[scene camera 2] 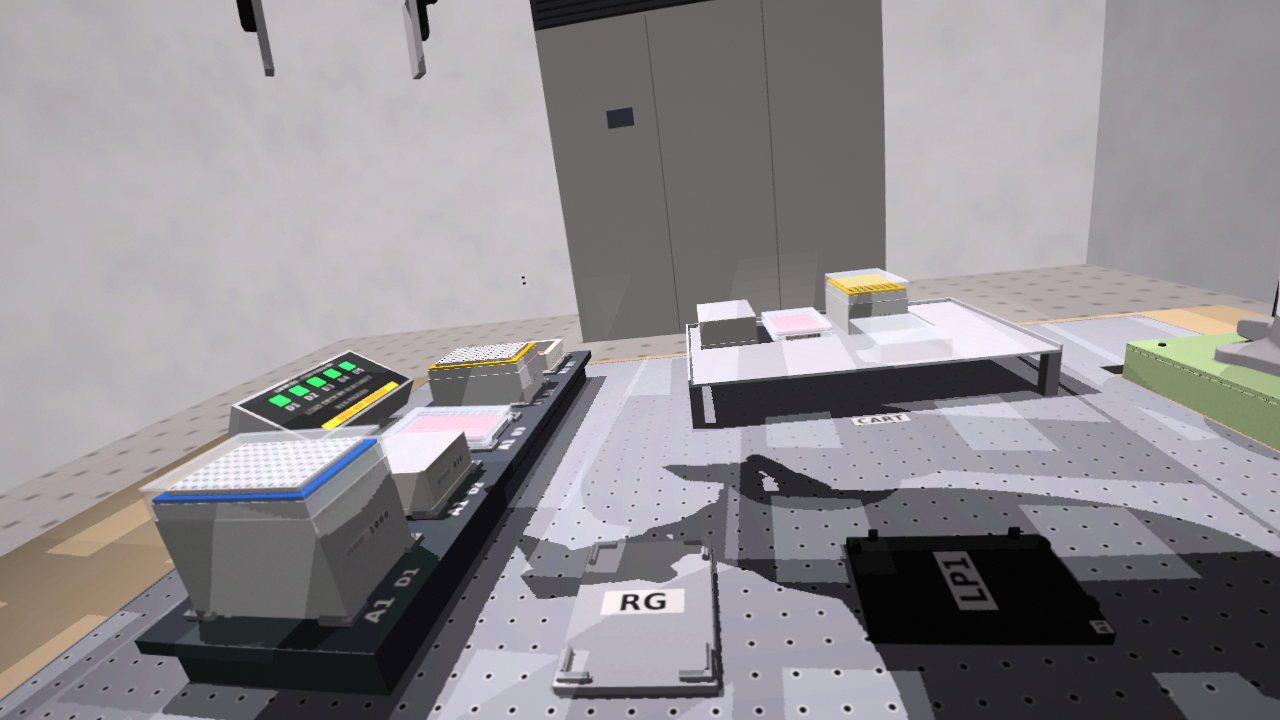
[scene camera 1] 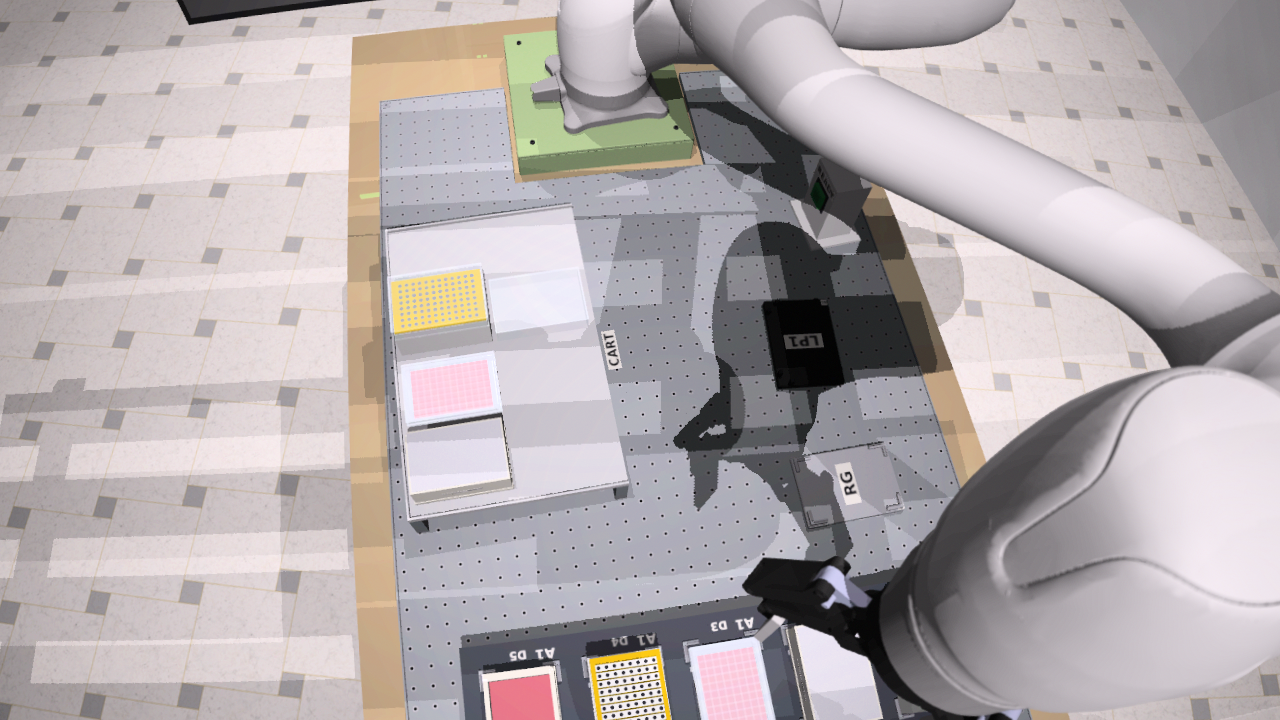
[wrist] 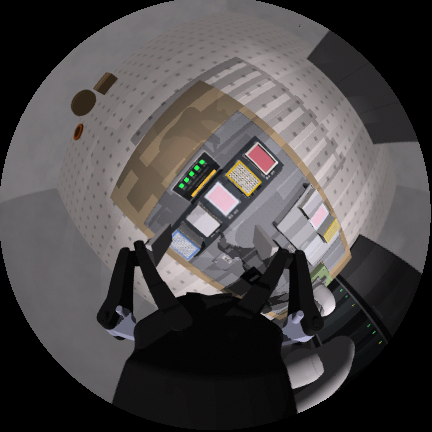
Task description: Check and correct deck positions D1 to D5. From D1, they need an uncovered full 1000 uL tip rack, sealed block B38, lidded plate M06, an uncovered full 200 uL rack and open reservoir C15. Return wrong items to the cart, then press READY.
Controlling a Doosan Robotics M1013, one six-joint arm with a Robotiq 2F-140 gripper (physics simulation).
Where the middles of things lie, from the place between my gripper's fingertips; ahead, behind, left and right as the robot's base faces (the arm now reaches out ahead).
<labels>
Right now the RG pad (scene camera 2: 643,622) is 44 cm below my hand, 24 cm to the left of it and 23 cm behind it. Also, from my hand: black LP1 pad (scene camera 2: 1012,589) 46 cm behind, 43 cm below, 26 cm to the left.
</labels>
